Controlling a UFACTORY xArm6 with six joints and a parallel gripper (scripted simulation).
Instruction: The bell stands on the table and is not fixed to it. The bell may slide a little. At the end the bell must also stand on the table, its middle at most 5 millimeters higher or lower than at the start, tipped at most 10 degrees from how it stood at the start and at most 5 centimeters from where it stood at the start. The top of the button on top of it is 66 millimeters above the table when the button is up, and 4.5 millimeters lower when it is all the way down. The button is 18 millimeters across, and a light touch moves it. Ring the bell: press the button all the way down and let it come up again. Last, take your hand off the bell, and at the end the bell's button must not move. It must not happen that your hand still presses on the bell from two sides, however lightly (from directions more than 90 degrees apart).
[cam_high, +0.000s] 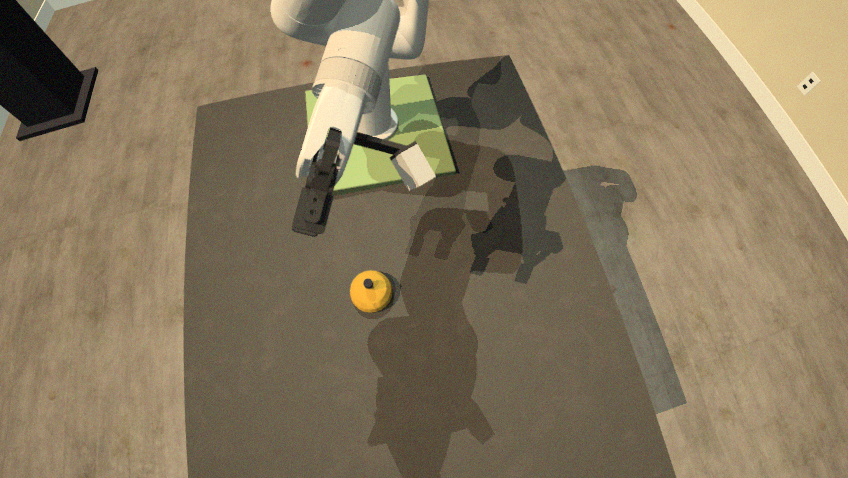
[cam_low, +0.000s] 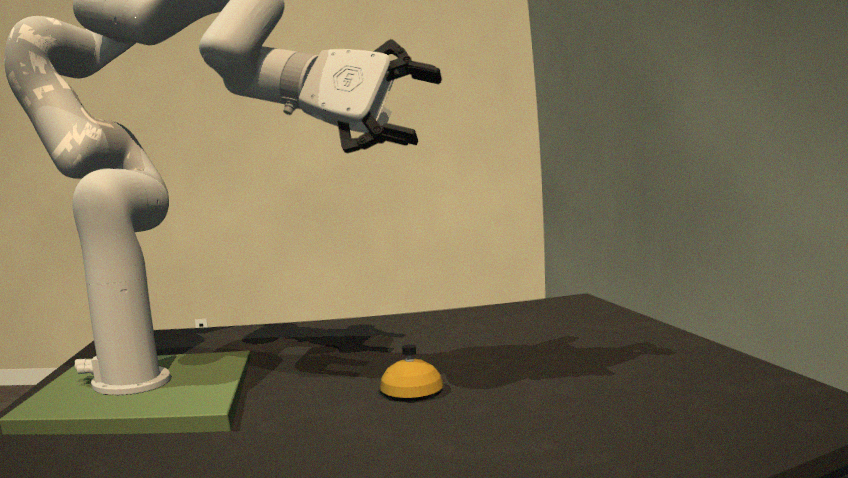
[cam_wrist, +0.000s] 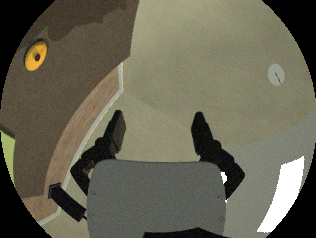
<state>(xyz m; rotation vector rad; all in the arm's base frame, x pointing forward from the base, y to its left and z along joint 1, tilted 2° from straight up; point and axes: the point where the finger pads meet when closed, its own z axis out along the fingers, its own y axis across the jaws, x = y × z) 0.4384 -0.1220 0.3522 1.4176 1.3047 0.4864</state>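
Right now the dark button is 320 mm below my hand, 30 mm to the left of it and 30 mm behind it. From my hand the other things lie so: bell 340 mm below, 30 mm to the left, 30 mm behind.
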